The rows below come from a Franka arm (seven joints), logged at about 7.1 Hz.
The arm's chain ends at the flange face. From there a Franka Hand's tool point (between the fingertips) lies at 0.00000 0.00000 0.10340 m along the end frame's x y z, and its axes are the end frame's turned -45 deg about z.
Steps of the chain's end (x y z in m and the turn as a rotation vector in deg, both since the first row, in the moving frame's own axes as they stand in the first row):
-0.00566, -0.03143, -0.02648, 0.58, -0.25, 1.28
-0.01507, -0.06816, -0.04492, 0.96, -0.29, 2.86
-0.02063, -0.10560, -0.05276, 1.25, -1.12, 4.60
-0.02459, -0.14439, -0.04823, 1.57, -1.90, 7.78
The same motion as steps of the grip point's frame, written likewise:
0.01866, -0.02728, -0.02649, 0.59, 0.23, 1.28
0.03843, -0.06043, -0.04494, 0.88, 0.47, 2.86
0.06037, -0.09227, -0.05280, 1.68, 0.09, 4.60
0.08459, -0.12393, -0.04833, 2.45, -0.23, 7.78

